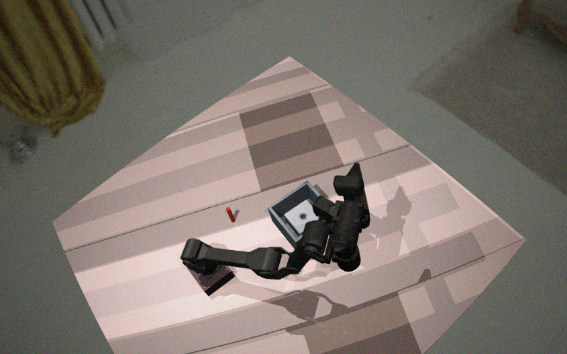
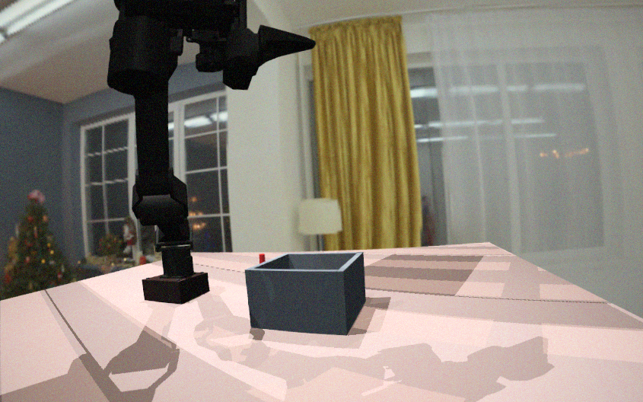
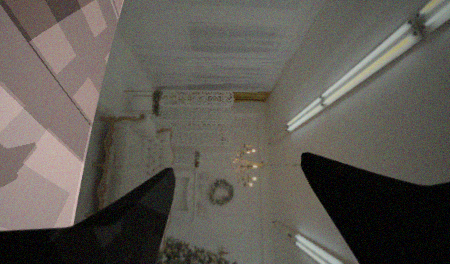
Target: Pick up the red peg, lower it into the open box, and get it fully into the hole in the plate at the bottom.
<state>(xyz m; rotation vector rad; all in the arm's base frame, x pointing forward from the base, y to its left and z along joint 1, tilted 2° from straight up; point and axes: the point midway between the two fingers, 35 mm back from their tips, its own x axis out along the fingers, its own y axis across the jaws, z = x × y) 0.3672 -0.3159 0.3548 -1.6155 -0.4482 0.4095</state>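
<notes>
My gripper tip is now 21 cm past the red peg, 39 cm to the right of it and 38 cm above it. Also, from my gripper tip: blue-grey box (6 cm behind, 19 cm to the left, 39 cm below); white plate (6 cm behind, 19 cm to the left, 37 cm below).
</notes>
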